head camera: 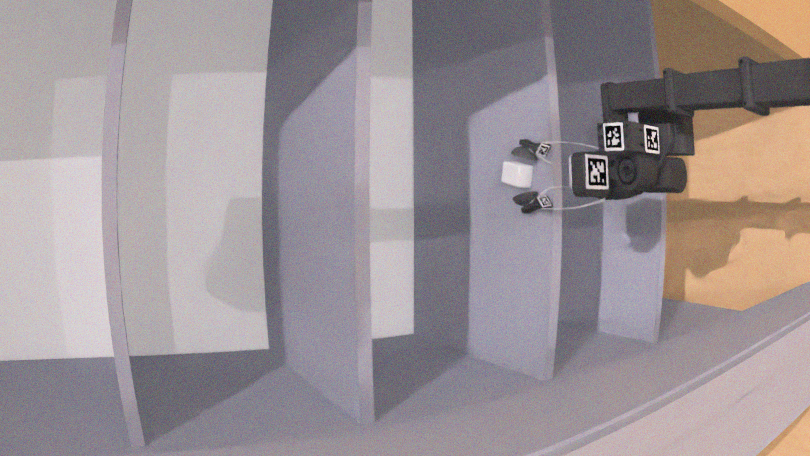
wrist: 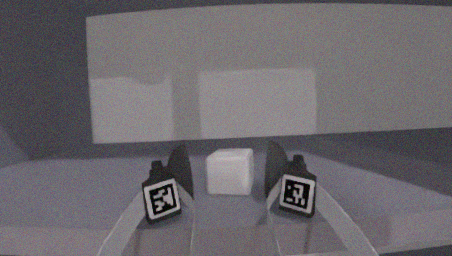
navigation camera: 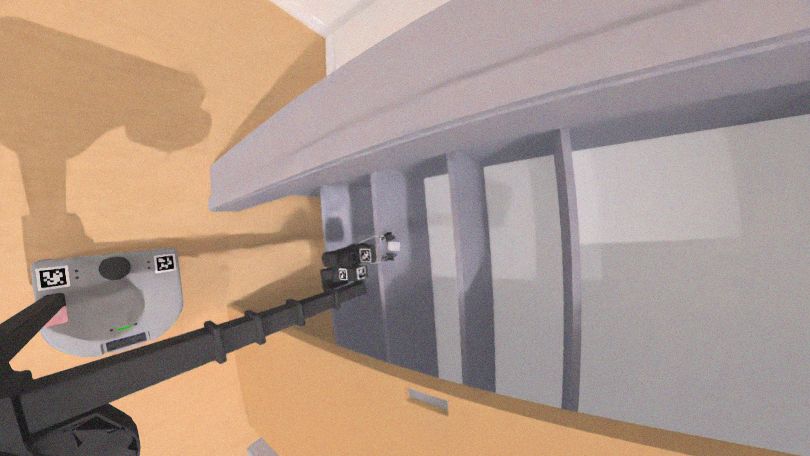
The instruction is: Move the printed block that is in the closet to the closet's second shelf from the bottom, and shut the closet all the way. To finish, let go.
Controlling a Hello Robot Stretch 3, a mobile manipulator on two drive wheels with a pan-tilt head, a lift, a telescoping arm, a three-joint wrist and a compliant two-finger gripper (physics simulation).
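Places are measured from the robot's base along level axes (x ahead, y left, z up), in centimetres.
Pixels of known places: gripper, fingertip midpoint: [head camera: 516,176] [wrist: 227,162] [navigation camera: 394,245]; robot's base at its link origin: [navigation camera: 116,266].
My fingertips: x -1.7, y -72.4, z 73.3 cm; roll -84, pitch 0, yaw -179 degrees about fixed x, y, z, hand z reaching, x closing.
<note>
For each thing: its middle in the pictures, then the offset to it from my fingertips. "spot": a spot on its surface instead. Level surfaces: height alone.
- small white cube at the middle of its body: [wrist: 231,170] [head camera: 517,174] [navigation camera: 393,246] dx -0.3, dy -0.6, dz -0.8 cm
- grey shelf board at its surface level: dz -2.2 cm
- grey handle at a spot on its surface: [navigation camera: 427,401] spot: dx -26.8, dy +36.2, dz +30.6 cm
The printed block, a small white cube [head camera: 514,173] [navigation camera: 393,246] [wrist: 230,172], sits on a grey shelf board [head camera: 510,283] [navigation camera: 391,192] [wrist: 100,185] inside the closet [head camera: 453,413]. Counting the closet's bottom board [head camera: 629,283] as the first, this board is the second from the bottom. My gripper [head camera: 524,176] [navigation camera: 388,246] [wrist: 227,162] is open around the block, with a gap on each side in the wrist view; in the head view the gap at the upper finger looks small. The closet stands open, with my arm [head camera: 708,87] [navigation camera: 181,351] reaching into it.
Higher shelf boards [head camera: 362,226] [head camera: 116,226] lie to the left in the head view. A long grey panel [navigation camera: 453,84] borders the opening. A wooden panel [navigation camera: 340,385] with a grey handle [navigation camera: 427,401] borders its other side. A grey docking base [navigation camera: 158,300] is on the floor.
</note>
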